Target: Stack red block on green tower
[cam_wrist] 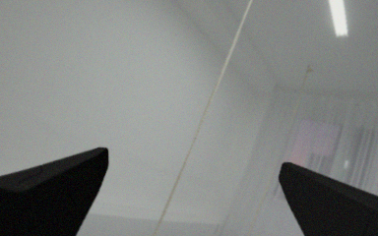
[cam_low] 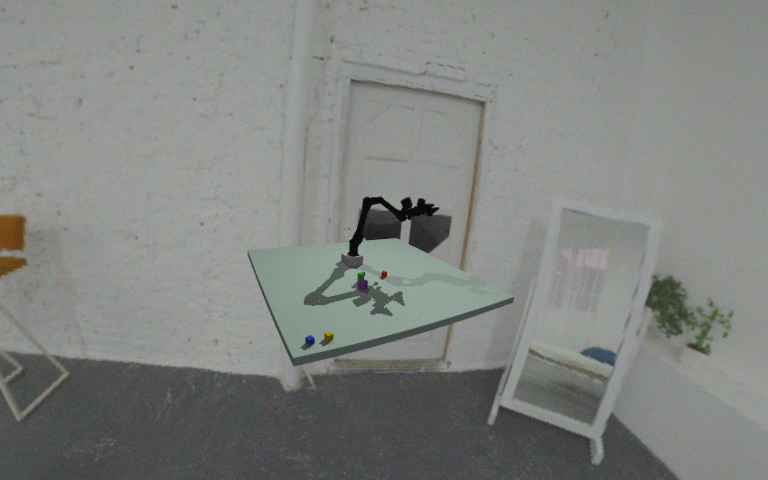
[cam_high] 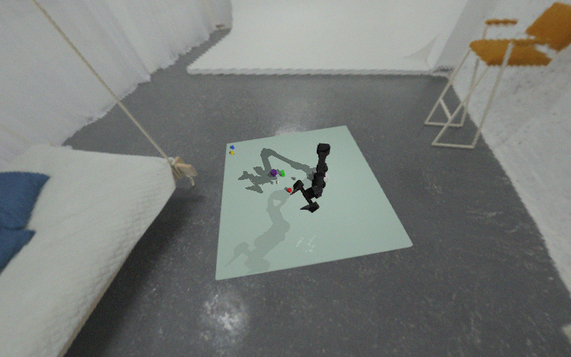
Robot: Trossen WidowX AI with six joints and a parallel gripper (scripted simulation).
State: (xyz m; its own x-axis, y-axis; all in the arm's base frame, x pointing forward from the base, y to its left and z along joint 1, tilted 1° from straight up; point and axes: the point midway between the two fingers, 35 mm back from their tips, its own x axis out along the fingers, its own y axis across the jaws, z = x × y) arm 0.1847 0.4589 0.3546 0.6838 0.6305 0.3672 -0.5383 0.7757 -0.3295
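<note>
The red block is 42 cm below my gripper tip, 35 cm to the right of it and 6 cm ahead of it. The rest, counted from my gripper tip: small grey cube 48 cm to the right, 42 cm below, 2 cm ahead; then purple cube 54 cm to the right, 41 cm below, 20 cm ahead; then small white cube 44 cm to the right, 42 cm below, 16 cm ahead.
</note>
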